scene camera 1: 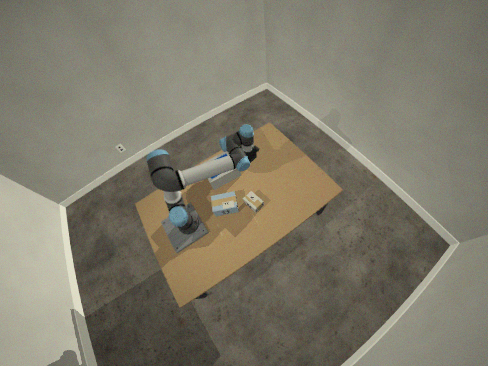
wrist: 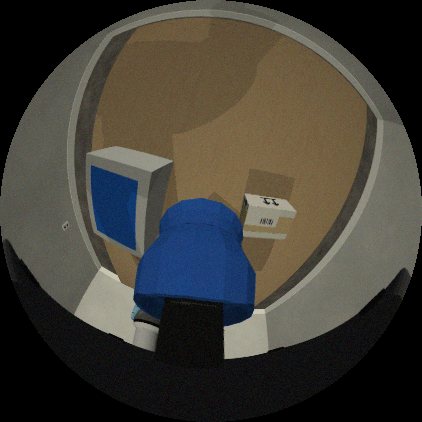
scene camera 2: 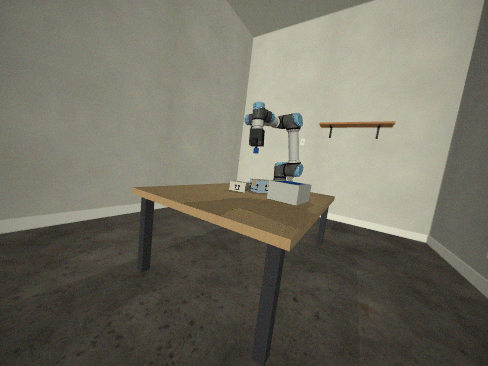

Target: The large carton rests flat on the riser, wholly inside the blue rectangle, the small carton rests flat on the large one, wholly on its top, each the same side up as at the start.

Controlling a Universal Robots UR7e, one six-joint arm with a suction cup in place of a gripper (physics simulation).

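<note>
The large carton, light blue with a tan band (scene camera 1: 224, 203) (scene camera 2: 260, 186), rests on the table beside the riser; in the wrist view it does not show. The small white carton with a tan band (scene camera 1: 253, 200) (scene camera 2: 237, 186) (wrist: 266, 220) rests on the table beside the large one, a small gap apart. The grey riser (scene camera 1: 226, 180) (scene camera 2: 288, 193) (wrist: 132, 159) bears the blue rectangle (wrist: 114, 207), with no carton on it. My suction gripper (scene camera 2: 256, 150) (wrist: 201, 212) is open, its blue cup bare, high above the table. In scene camera 1 the arm hides the cup.
The wooden table (scene camera 1: 295, 172) (scene camera 2: 200, 205) carries the arm's grey base plate (scene camera 1: 172, 239). The forearm (scene camera 1: 207, 169) passes over the riser in scene camera 1. A wall shelf (scene camera 2: 357, 124) hangs behind the arm, away from the table.
</note>
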